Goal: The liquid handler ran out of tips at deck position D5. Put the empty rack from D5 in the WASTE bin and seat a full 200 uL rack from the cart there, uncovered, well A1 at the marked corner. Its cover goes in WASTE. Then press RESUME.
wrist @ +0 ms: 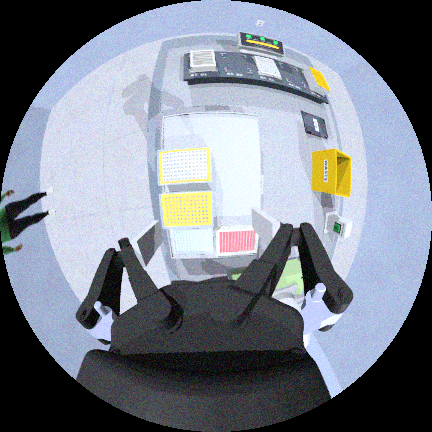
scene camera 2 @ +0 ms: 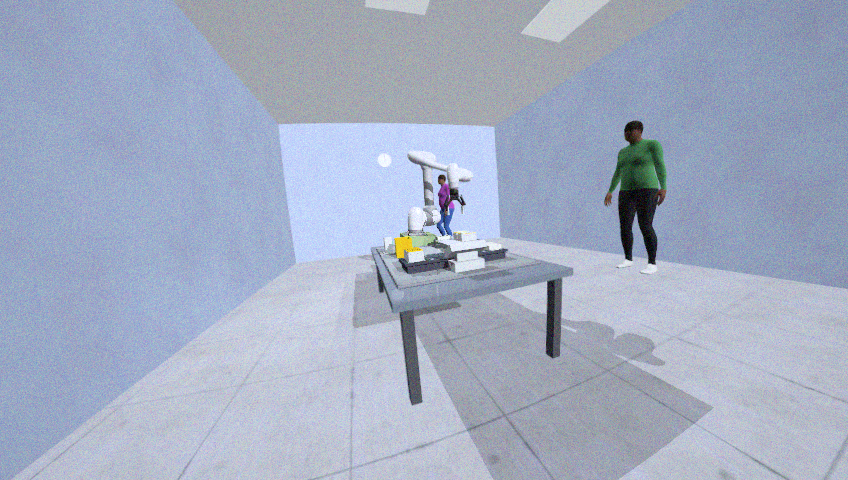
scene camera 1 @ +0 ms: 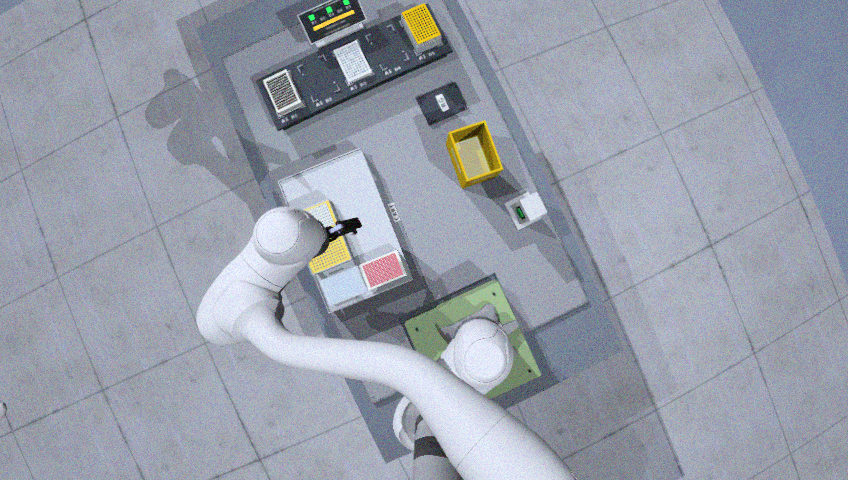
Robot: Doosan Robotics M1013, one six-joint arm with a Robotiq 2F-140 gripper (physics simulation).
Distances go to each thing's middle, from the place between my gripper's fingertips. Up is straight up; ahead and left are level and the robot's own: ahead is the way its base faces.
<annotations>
My gripper is now 49 cm to the left of the yellow WASTE bin (scene camera 1: pixel 480 129), 21 cm above it and 7 cm short of it. The rest, counted from my hand: white button box (scene camera 1: pixel 525 209): 57 cm to the right, 21 cm below, 16 cm behind.
</annotations>
